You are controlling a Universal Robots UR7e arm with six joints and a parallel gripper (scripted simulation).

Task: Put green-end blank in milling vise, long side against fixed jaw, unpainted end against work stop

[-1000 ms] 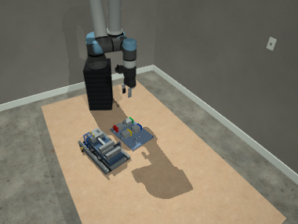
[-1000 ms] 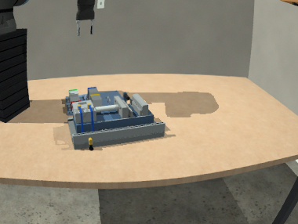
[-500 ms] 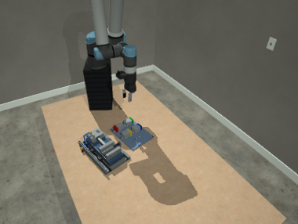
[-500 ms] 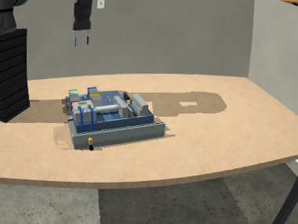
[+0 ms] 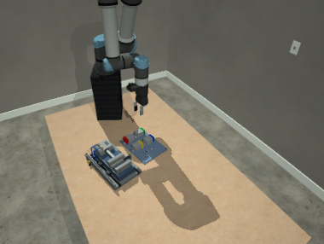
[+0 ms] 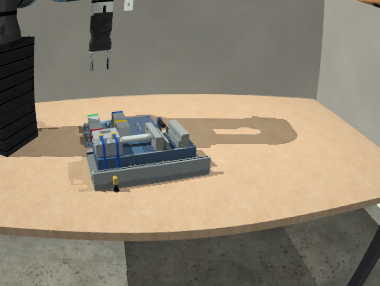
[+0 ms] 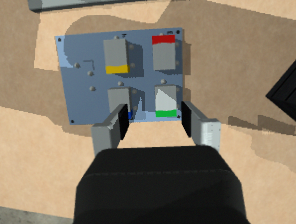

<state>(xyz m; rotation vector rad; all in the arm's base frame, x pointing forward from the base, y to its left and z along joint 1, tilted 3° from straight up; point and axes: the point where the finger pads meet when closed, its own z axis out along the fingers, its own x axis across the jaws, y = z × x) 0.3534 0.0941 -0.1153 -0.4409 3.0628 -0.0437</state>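
The green-ended blank lies 3 cm behind my hand, 2 cm to the left of it and 21 cm below it. The rest, counted from my hand: yellow-ended blank (8 cm ahead, 4 cm to the right, 21 cm below); then red-ended blank (7 cm to the right, 21 cm below); then blue-ended blank (6 cm ahead, 4 cm to the left, 21 cm below).
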